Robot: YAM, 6 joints.
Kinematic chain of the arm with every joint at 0, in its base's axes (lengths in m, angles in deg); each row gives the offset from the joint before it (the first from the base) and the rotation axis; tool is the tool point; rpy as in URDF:
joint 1: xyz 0 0 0.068 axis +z
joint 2: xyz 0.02 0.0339 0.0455 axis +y
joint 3: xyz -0.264 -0.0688 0 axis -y
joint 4: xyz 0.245 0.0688 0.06 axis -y
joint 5: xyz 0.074 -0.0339 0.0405 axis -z
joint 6: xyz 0.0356 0 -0.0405 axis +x
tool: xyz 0 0 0 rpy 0 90 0
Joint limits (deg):
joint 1: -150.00..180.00
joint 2: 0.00..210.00
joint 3: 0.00..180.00
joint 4: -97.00..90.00
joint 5: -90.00..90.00
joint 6: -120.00..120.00
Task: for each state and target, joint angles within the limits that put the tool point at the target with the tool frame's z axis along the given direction. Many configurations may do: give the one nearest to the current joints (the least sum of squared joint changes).
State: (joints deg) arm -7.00 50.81 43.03 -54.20 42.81 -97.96
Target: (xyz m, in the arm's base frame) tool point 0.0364 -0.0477 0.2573 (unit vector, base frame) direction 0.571 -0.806 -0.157
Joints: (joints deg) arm -49.78 0.44 25.76 -34.38 4.84 -97.96
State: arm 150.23 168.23 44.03 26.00 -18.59 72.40
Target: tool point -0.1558 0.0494 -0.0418 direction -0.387 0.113 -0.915
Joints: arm 162.28 137.43 11.50 59.69 -0.58 72.40
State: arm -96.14 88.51 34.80 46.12 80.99 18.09
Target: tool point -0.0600 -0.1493 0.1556 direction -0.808 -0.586 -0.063
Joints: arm -103.67 54.84 0.11 50.00 40.28 18.09
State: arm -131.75 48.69 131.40 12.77 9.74 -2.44
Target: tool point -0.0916 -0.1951 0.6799 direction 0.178 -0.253 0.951
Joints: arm -117.76 94.54 131.83 44.28 -15.98 -2.44
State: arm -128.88 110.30 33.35 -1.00 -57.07 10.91
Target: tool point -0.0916 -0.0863 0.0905 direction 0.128 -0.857 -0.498
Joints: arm -149.89 59.10 3.12 -1.36 -53.71 10.91
